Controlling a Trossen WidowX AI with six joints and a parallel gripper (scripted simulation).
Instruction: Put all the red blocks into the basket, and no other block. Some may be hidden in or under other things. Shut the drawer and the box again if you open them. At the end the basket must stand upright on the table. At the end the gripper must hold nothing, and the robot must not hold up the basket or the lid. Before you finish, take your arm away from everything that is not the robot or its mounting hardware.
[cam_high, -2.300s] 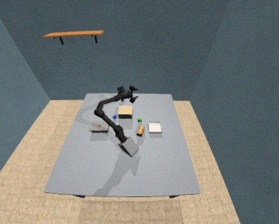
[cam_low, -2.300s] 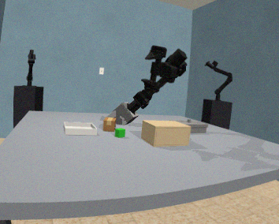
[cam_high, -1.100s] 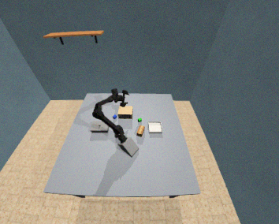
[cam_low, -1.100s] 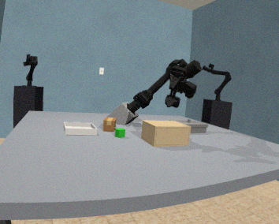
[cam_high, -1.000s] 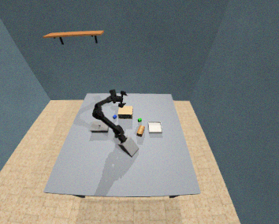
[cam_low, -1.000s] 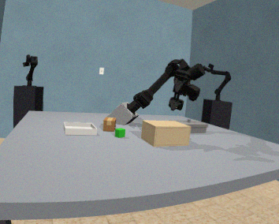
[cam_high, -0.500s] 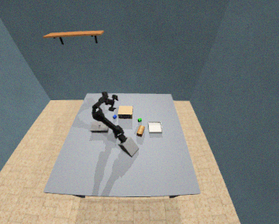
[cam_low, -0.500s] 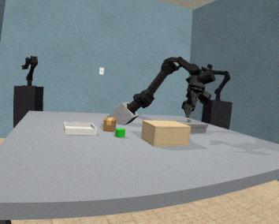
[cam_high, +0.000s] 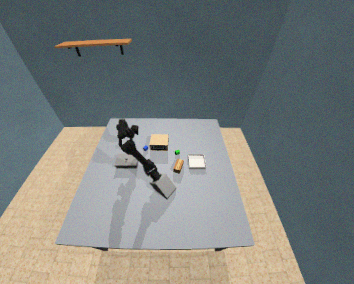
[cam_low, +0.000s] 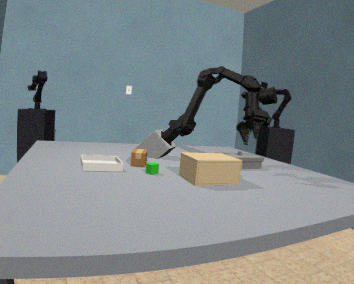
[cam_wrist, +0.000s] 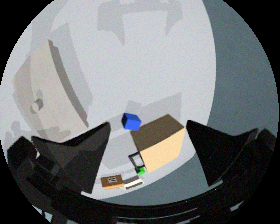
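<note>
Right now my hand is 16 cm past the grey lid, 11 cm above it and 2 cm to the right of it. Also, from my hand: blue block: 15 cm below, 7 cm to the right, 3 cm ahead; small brown box: 43 cm to the right, 13 cm below, 8 cm behind; drawer unit: 18 cm to the right, 13 cm below, 12 cm ahead.
</note>
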